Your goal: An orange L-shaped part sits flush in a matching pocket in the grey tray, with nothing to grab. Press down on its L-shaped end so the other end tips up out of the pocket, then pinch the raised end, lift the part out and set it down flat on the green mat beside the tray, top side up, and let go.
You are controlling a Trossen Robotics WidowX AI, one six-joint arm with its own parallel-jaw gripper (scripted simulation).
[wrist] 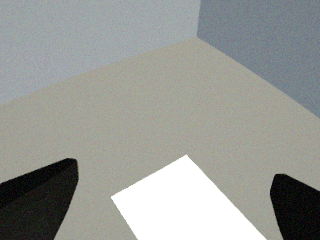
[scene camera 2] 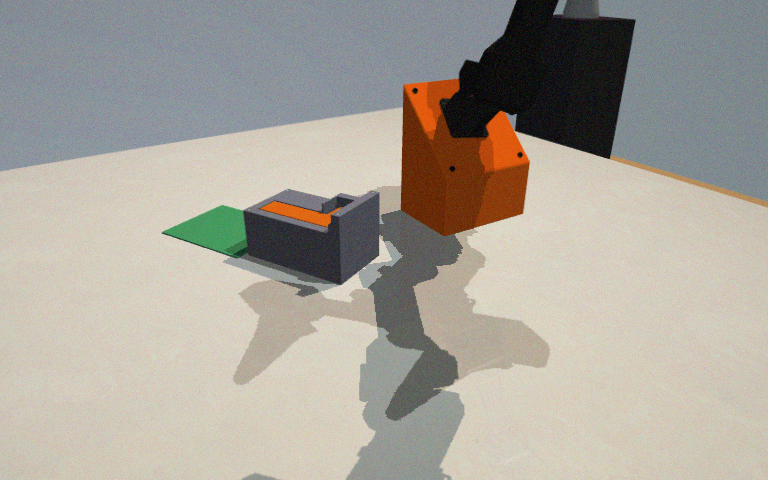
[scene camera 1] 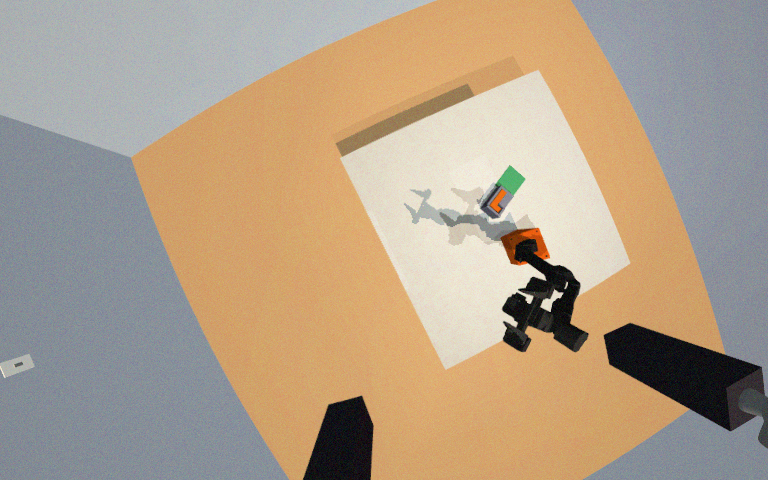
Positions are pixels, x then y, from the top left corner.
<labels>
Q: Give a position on a green mat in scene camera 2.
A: At 222, 229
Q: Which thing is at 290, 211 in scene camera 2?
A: An orange L-shaped part.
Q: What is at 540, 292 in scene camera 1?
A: My gripper.
</labels>
